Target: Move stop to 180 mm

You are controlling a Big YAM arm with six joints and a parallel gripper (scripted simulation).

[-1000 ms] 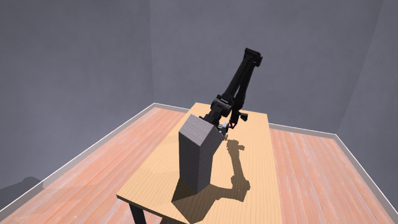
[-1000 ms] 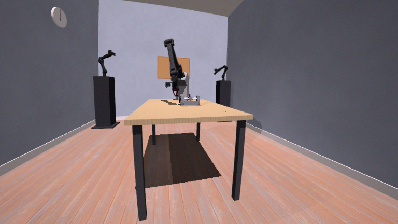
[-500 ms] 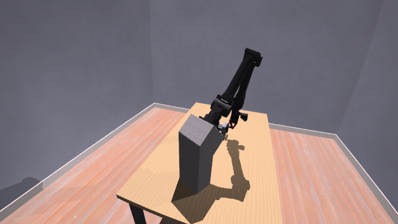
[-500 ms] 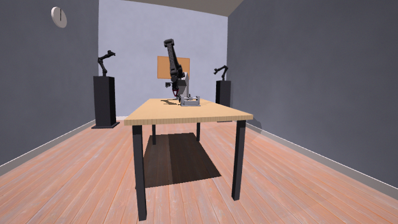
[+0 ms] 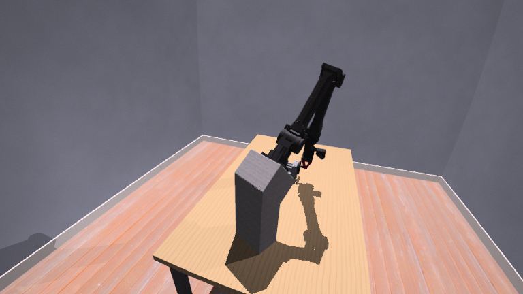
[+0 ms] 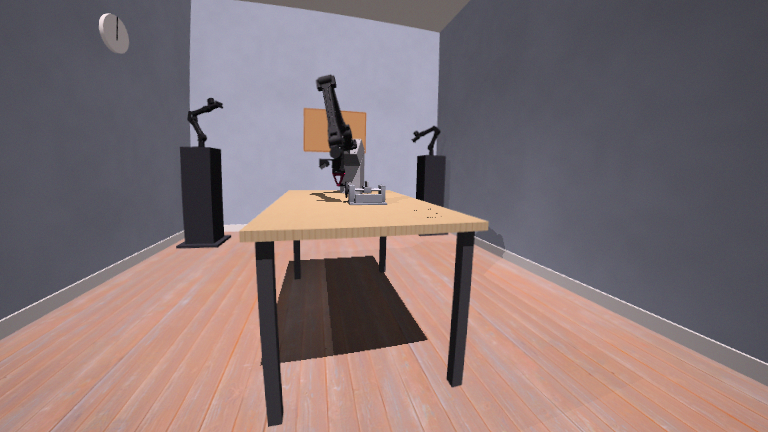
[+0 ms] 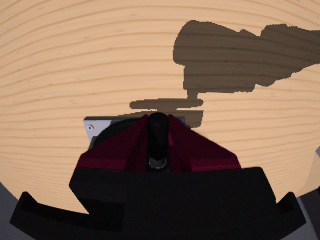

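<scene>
The black handwheel handle lies 1 cm to the left of my hand.
</scene>
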